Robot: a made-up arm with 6 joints.
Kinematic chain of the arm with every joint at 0, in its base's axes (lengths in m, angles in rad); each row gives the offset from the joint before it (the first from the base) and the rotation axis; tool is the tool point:
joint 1: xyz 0 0 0.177 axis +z
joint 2: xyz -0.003 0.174 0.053 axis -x
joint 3: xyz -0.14 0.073 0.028 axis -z
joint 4: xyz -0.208 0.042 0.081 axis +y
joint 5: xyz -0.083 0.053 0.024 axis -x
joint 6: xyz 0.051 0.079 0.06 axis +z
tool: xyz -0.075 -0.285 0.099
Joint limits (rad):
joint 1: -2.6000..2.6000
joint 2: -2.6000..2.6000
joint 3: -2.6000..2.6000
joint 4: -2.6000..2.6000
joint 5: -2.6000..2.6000
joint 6: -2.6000..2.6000
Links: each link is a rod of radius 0.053 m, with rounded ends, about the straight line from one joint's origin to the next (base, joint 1, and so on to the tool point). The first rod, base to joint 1, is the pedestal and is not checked.
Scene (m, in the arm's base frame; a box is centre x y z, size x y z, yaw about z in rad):
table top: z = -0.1
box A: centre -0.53 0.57 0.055 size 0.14 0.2 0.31 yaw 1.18
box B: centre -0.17 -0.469 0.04 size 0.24 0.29 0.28 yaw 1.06
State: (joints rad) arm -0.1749 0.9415 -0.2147 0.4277 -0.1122 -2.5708
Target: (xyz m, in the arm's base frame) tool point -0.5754 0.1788 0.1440
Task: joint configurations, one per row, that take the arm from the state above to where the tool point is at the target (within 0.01 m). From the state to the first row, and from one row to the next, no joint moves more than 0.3 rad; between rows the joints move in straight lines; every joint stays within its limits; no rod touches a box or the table.
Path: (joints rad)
1: -0.3933 0.9841 -0.3536 0.3818 -0.0434 -2.5121
2: -0.6117 1.0268 -0.4926 0.3359 0.0254 -2.4534
3: -0.8300 1.0694 -0.6315 0.2900 0.0942 -2.3947
4: -0.7163 1.1009 -0.7601 0.3043 0.3132 -2.3148
5: -0.6026 1.1325 -0.8887 0.3187 0.5323 -2.2348
6: -0.4888 1.1641 -1.0173 0.3331 0.7513 -2.1548
7: -0.3772 1.1382 -1.0097 0.1272 1.0128 -2.3774
8: -0.2656 1.1124 -1.0022 -0.0787 1.2743 -2.6000

